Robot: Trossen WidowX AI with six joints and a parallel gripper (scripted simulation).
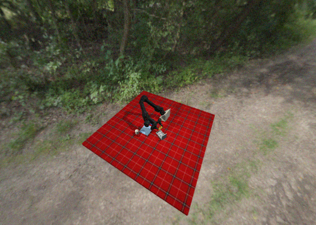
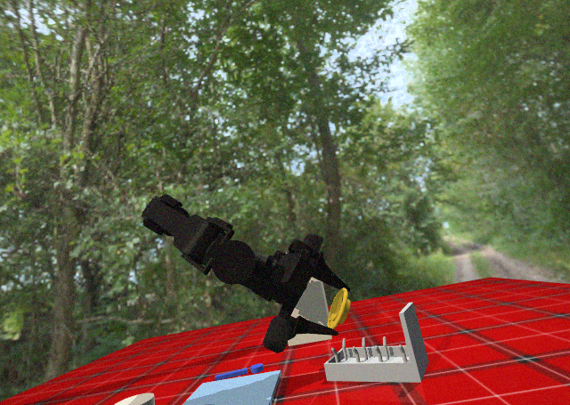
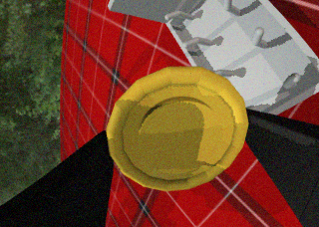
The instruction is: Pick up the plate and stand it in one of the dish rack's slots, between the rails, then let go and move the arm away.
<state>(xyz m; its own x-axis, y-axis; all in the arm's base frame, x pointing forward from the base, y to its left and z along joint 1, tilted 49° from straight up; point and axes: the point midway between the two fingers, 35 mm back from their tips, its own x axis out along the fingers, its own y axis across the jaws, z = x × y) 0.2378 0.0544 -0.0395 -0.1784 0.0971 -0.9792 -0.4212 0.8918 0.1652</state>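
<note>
My gripper tip is 50 mm above the dish rack, 40 mm short of it and 30 mm to the right of it. From my gripper tip the other things lie so: yellow plate 10 mm to the right; then pale blue mat 180 mm to the right, 70 mm below, 70 mm ahead; then blue utensil 190 mm to the right, 70 mm below, 40 mm behind.
</note>
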